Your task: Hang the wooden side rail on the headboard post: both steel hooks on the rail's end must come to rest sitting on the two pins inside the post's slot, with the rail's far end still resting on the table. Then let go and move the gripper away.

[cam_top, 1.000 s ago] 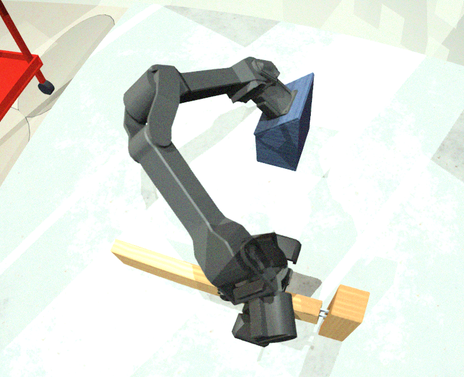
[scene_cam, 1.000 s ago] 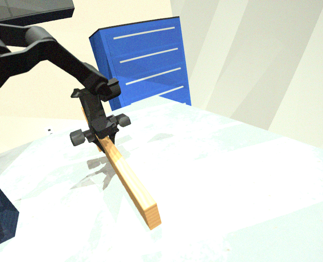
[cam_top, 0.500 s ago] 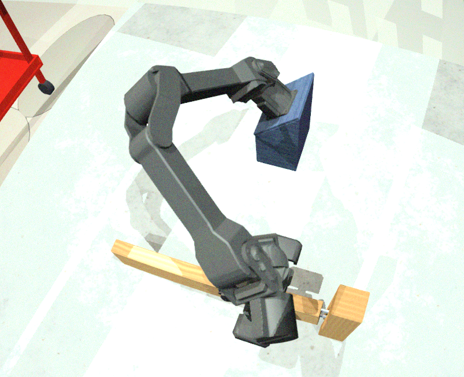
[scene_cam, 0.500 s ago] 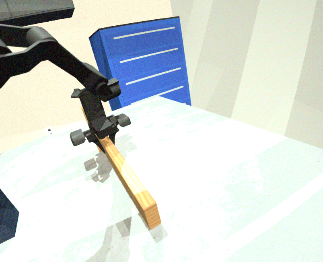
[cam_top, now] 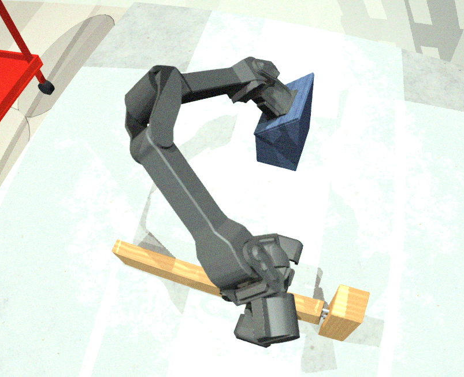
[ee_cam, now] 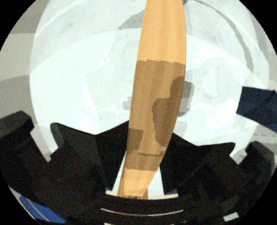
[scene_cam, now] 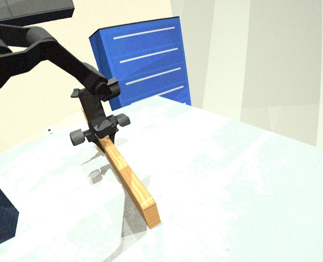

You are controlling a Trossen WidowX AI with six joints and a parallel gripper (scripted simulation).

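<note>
Now: gripper tip 10 mm past the wooden headboard post, 130 mm to the right of it and 40 mm below it.
</note>
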